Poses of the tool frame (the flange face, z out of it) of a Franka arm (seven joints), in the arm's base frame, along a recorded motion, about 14 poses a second.
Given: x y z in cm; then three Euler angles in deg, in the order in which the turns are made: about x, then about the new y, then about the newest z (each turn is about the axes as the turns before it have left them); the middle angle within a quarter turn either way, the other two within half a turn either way.
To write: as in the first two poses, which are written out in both.
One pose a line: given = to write
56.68 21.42 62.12 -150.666 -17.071 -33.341 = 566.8 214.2 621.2 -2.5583 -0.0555 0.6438
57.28 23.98 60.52 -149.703 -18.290 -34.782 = 572.8 239.8 605.2 -2.5349 -0.0653 0.6737
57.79 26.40 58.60 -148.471 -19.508 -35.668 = 577.9 264.0 586.0 -2.5075 -0.0737 0.6953
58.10 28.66 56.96 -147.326 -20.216 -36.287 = 581.0 286.6 569.6 -2.4861 -0.0851 0.7088
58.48 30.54 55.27 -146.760 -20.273 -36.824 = 584.8 305.4 552.7 -2.4788 -0.0967 0.7160
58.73 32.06 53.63 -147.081 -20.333 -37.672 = 587.3 320.6 536.3 -2.4836 -0.1014 0.7287
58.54 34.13 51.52 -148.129 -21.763 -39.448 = 585.4 341.3 515.2 -2.4850 -0.0925 0.7666
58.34 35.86 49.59 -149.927 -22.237 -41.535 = 583.4 358.6 495.9 -2.5049 -0.0872 0.8016
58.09 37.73 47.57 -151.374 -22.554 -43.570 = 580.9 377.3 475.7 -2.5212 -0.0864 0.8344
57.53 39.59 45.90 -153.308 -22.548 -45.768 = 575.3 395.9 459.0 -2.5463 -0.0830 0.8679
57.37 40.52 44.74 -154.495 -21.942 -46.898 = 573.7 405.2 447.4 -2.5683 -0.0840 0.8814
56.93 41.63 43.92 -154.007 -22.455 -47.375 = 569.3 416.3 439.2 -2.5573 -0.0901 0.8913
